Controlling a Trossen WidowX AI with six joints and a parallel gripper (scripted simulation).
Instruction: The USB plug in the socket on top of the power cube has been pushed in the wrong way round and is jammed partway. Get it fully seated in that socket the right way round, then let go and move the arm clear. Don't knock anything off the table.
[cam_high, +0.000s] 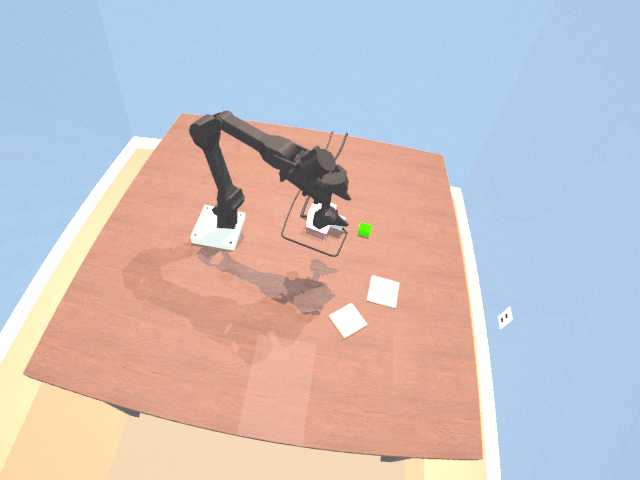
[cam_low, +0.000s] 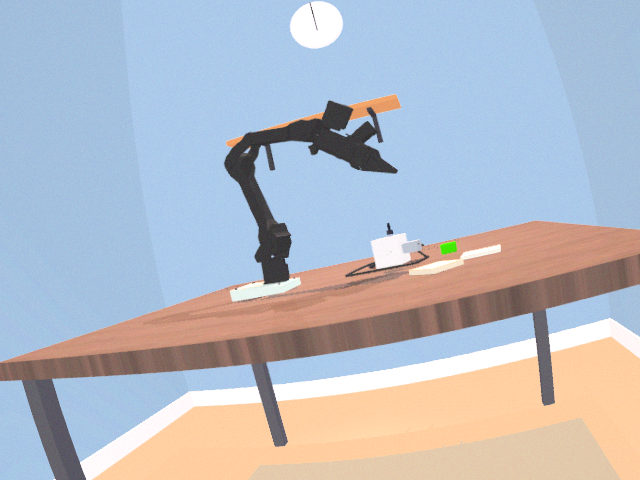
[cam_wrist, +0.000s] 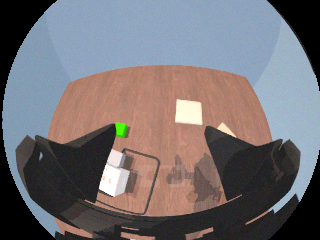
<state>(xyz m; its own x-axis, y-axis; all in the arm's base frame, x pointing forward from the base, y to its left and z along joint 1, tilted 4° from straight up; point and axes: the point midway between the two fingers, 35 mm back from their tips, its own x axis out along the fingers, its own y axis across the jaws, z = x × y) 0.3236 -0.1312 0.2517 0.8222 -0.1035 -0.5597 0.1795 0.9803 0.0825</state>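
Now: the small usb plug 4 cm behind my gripper tip, 18 cm to the left of it and 14 cm below it. Also, from my gripper tip: small green block (11 cm ahead, 12 cm to the left, 22 cm below).
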